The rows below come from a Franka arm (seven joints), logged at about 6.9 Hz.
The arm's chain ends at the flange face. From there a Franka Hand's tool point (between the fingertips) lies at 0.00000 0.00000 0.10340 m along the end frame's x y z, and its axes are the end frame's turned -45 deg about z.
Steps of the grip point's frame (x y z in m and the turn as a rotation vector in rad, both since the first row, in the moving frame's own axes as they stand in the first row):
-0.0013 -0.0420 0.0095 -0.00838 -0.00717 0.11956
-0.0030 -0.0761 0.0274 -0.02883 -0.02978 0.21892
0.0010 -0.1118 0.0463 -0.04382 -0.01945 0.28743
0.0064 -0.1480 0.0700 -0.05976 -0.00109 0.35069
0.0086 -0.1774 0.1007 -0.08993 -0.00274 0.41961
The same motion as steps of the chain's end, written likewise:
-0.0306 -0.0299 0.0095 -0.01100 0.00086 0.11956
-0.0554 -0.0559 0.0275 -0.04144 -0.00067 0.21892
-0.0794 -0.0846 0.0464 -0.04474 0.01723 0.28743
-0.1036 -0.1143 0.0702 -0.04303 0.04149 0.35069
-0.1241 -0.1394 0.1011 -0.06553 0.06165 0.41961

